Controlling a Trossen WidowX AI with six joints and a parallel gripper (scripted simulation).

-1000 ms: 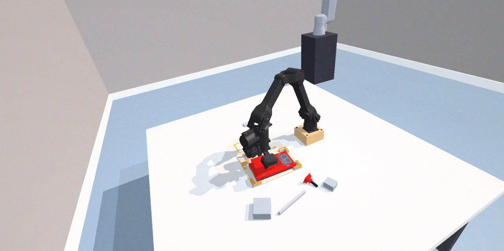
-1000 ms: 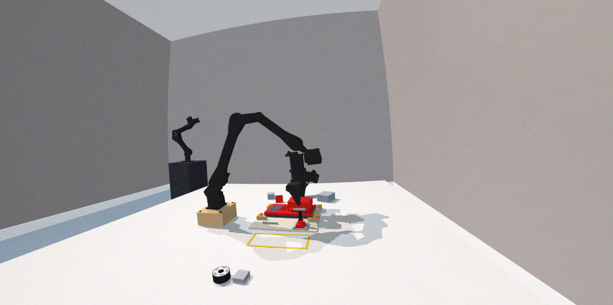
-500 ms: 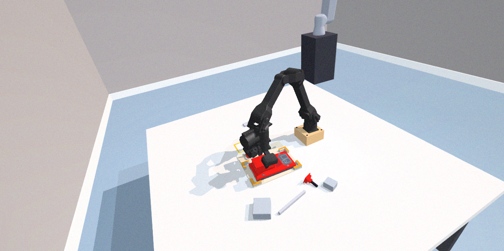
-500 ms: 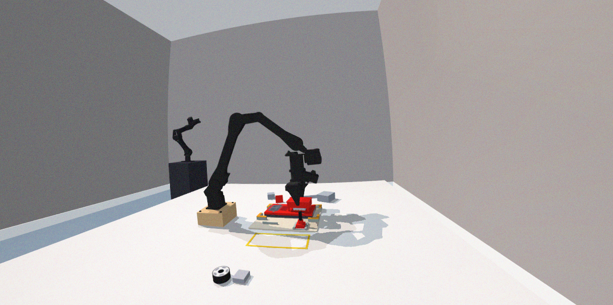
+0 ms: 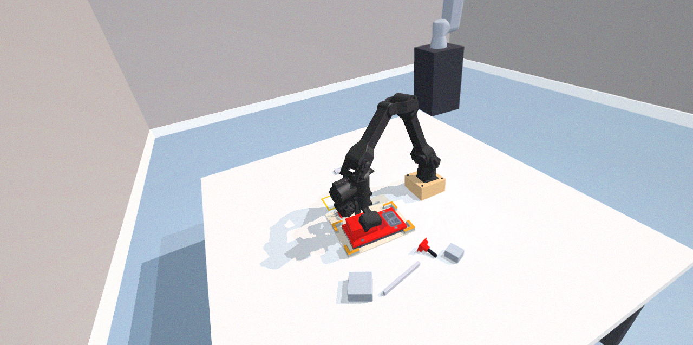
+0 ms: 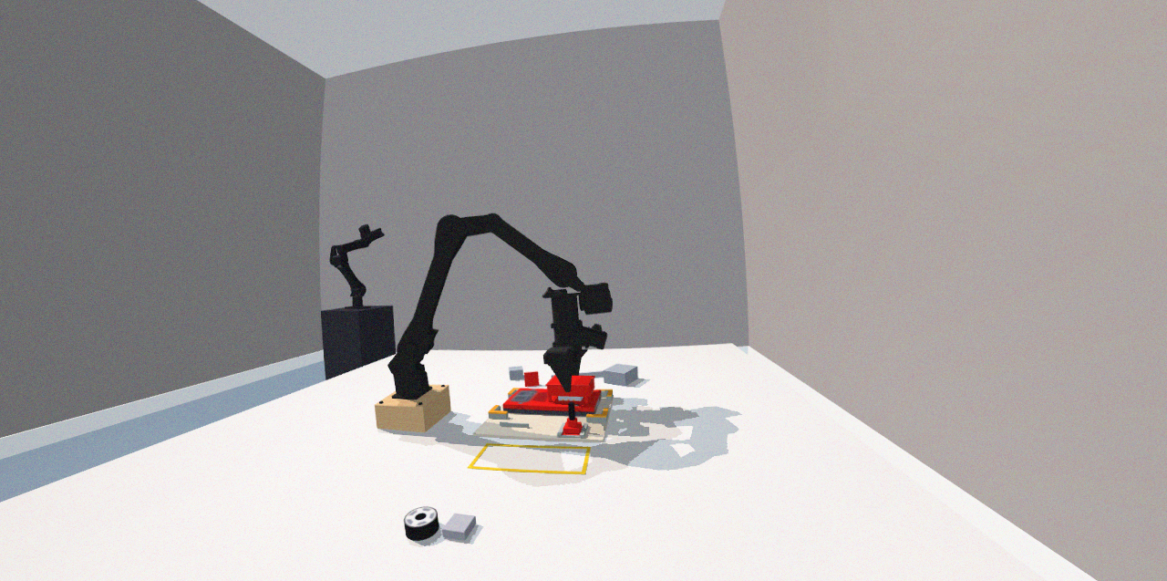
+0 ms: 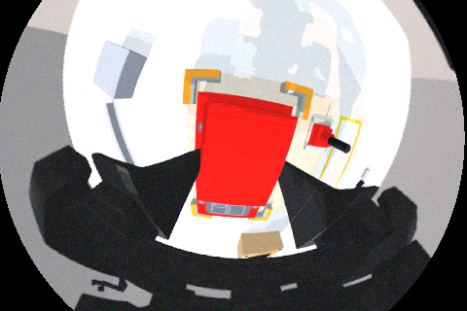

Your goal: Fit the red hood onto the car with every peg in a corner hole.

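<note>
Right now the grey engine block is 20 mm below my gripper tip. The rest, counted from my gripper tip: red hood 10 mm above; black wheel 410 mm to the right, 100 mm behind, 40 mm below; grey rod 210 mm to the left, 40 mm below, 30 mm behind.
</note>
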